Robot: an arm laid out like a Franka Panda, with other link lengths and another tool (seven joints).
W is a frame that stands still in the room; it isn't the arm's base.
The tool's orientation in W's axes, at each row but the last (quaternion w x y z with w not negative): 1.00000, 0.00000, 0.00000, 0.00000; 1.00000, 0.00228, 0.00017, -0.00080; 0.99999, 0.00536, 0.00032, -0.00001; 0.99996, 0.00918, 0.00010, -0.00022; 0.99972, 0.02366, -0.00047, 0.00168; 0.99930, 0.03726, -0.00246, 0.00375; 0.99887, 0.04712, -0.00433, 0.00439; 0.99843, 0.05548, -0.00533, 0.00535; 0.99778, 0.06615, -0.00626, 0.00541; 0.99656, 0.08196, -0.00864, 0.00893; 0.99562, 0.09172, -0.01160, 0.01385
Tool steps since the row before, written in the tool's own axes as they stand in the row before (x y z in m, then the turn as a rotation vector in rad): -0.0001, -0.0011, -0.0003, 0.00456, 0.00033, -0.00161; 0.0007, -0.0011, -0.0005, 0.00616, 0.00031, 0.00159; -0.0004, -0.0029, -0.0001, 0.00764, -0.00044, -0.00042; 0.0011, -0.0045, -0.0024, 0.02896, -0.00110, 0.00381; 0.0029, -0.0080, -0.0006, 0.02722, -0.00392, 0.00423; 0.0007, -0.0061, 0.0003, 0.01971, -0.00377, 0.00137; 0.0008, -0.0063, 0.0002, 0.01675, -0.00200, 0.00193; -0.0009, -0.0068, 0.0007, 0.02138, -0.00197, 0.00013; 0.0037, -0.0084, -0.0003, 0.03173, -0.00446, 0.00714; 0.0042, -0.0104, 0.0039, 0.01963, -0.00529, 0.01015; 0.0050, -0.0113, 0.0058, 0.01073, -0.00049, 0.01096
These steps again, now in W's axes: -0.0001, -0.0011, -0.0003, 0.00456, 0.00033, -0.00161; 0.0007, -0.0011, -0.0005, 0.00616, 0.00029, 0.00159; -0.0004, -0.0029, -0.0001, 0.00764, -0.00044, -0.00043; 0.0011, -0.0045, -0.0025, 0.02896, -0.00118, 0.00378; 0.0029, -0.0080, -0.0010, 0.02723, -0.00402, 0.00407; 0.0007, -0.0061, -0.0002, 0.01973, -0.00372, 0.00119; 0.0009, -0.0063, -0.0004, 0.01675, -0.00203, 0.00188; -0.0008, -0.0068, -0.0001, 0.02140, -0.00176, 0.00015; 0.0038, -0.0082, -0.0014, 0.03169, -0.00505, 0.00691; 0.0043, -0.0108, 0.0022, 0.01957, -0.00656, 0.00952; 0.0052, -0.0120, 0.0038, 0.01051, -0.00221, 0.01096
